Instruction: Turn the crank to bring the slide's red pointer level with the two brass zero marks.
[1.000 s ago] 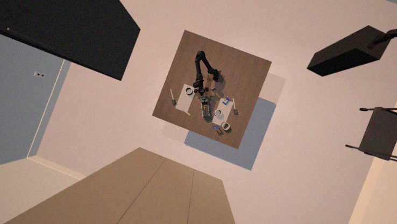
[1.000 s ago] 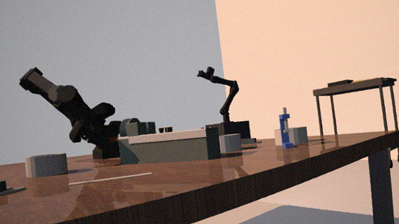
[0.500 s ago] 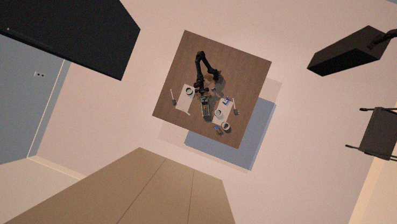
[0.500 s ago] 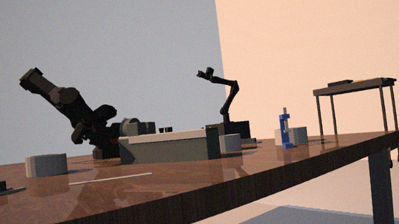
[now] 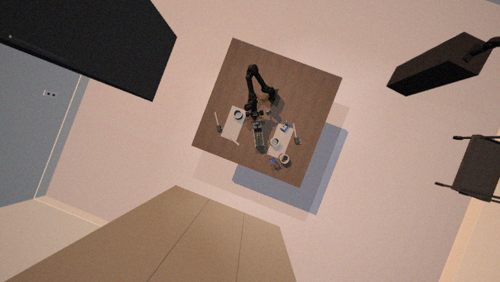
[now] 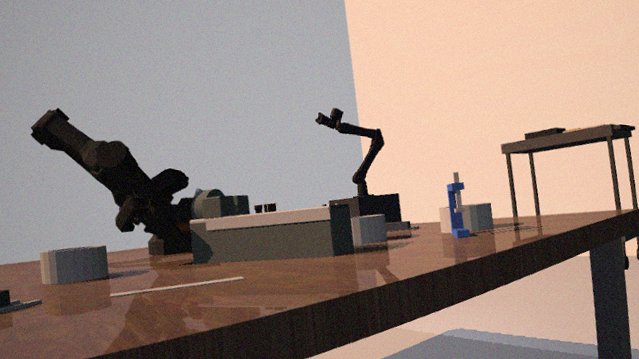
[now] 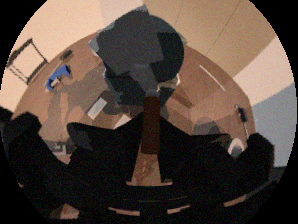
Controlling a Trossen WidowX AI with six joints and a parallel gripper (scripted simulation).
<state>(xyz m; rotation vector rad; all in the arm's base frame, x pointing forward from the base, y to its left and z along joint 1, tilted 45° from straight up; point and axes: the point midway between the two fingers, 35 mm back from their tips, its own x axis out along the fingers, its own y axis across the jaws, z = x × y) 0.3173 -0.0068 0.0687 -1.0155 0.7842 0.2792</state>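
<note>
The crank handle lies 1 cm behind my gripper tip, 1 cm to the right of it and 3 cm above it. From my gripper tip the other things lie so: red pointer 11 cm ahead, 10 cm to the left, 5 cm above; thin white rod 31 cm ahead, 10 cm to the right, 3 cm below.
</note>
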